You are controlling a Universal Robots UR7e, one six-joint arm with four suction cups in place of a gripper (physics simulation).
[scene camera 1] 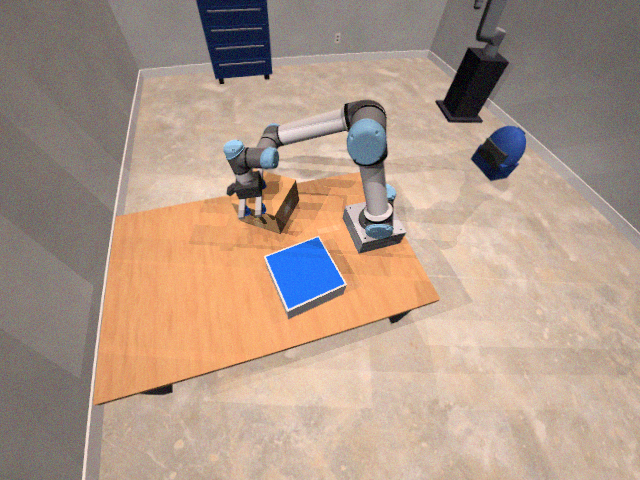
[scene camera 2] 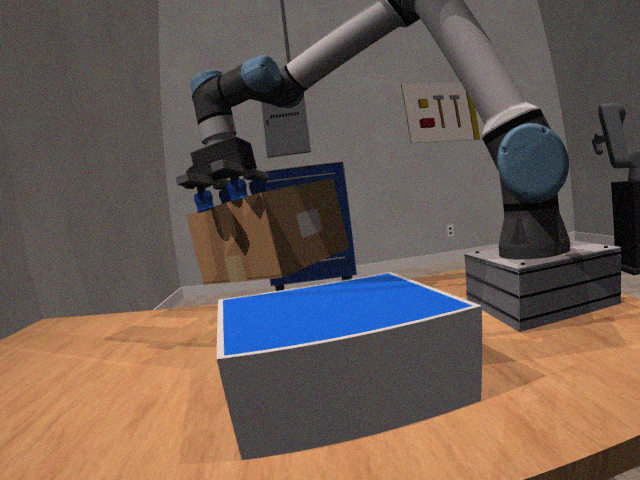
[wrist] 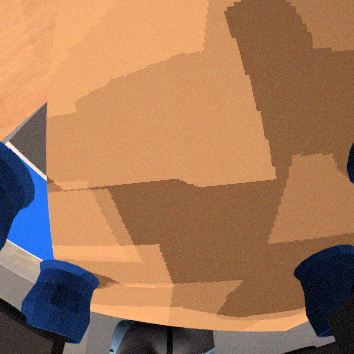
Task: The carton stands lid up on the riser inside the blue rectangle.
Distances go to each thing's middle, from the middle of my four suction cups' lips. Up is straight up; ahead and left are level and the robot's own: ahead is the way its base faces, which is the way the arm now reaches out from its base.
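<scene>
Brown cardboard carton (scene camera 2: 272, 234): 5 cm to the right of my suction cup, 5 cm behind it and 8 cm below it.
</scene>
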